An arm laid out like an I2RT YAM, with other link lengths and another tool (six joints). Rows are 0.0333 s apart.
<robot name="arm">
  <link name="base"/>
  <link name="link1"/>
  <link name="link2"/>
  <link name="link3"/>
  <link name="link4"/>
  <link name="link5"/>
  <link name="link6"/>
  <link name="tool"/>
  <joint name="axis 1" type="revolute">
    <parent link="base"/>
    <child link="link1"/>
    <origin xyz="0 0 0.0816" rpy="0 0 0"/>
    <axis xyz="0 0 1"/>
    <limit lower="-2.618" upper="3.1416"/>
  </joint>
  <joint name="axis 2" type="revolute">
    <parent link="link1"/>
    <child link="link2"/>
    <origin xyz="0.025 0.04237 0.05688" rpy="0 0 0"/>
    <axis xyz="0 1 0"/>
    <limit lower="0" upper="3.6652"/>
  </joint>
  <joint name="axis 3" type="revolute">
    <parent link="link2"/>
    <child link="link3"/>
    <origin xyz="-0.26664 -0.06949 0" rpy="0 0 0"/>
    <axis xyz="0 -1 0"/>
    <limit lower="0" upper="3.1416"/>
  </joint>
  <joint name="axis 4" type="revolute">
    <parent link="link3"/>
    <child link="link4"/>
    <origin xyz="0.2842 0.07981 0.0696" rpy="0 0 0"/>
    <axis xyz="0 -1 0"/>
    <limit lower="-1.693" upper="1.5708"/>
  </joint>
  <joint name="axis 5" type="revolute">
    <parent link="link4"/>
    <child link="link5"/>
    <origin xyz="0.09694 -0.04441 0.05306" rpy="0 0 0"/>
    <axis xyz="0 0 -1"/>
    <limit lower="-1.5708" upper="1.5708"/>
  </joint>
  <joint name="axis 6" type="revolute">
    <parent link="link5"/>
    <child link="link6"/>
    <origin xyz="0.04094 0 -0.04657" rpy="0 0 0"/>
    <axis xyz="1 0 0"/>
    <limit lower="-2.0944" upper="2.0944"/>
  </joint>
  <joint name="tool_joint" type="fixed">
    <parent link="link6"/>
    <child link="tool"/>
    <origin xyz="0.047 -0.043 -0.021" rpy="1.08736 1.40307 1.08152"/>
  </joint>
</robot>
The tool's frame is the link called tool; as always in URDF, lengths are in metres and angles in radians.
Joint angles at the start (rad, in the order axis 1, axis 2, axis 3, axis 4, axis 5, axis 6):
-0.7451 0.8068 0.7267 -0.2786 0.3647 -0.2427
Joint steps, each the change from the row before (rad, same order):
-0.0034 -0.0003 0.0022 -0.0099 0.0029 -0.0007
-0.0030 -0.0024 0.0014 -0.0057 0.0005 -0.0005
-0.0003 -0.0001 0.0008 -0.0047 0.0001 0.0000
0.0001 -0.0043 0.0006 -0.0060 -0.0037 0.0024
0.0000 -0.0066 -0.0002 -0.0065 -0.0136 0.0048
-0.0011 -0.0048 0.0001 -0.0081 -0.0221 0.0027
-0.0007 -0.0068 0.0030 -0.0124 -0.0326 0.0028
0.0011 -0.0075 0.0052 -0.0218 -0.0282 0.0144
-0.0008 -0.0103 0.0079 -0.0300 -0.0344 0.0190
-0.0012 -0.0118 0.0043 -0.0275 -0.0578 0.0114
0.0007 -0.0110 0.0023 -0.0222 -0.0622 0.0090
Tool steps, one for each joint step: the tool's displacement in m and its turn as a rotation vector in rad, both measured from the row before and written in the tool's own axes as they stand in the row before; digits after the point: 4 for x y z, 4 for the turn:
0.0008 -0.0013 -0.0005 0.0052 0.0079 -0.0026
0.0000 -0.0012 -0.0007 0.0031 0.0025 -0.0004
0.0004 -0.0001 -0.0002 -0.0001 0.0036 -0.0013
0.0000 -0.0001 -0.0010 -0.0037 0.0007 0.0023
0.0001 0.0007 -0.0010 -0.0131 -0.0011 0.0058
0.0005 0.0013 -0.0002 -0.0210 0.0013 0.0037
-0.0004 0.0020 -0.0006 -0.0318 -0.0001 0.0048
0.0006 0.0022 -0.0015 -0.0288 0.0064 0.0138
0.0008 0.0020 -0.0025 -0.0329 0.0095 0.0190
0.0014 0.0041 -0.0014 -0.0562 0.0088 0.0140
0.0014 0.0053 -0.0008 -0.0623 0.0067 0.0124

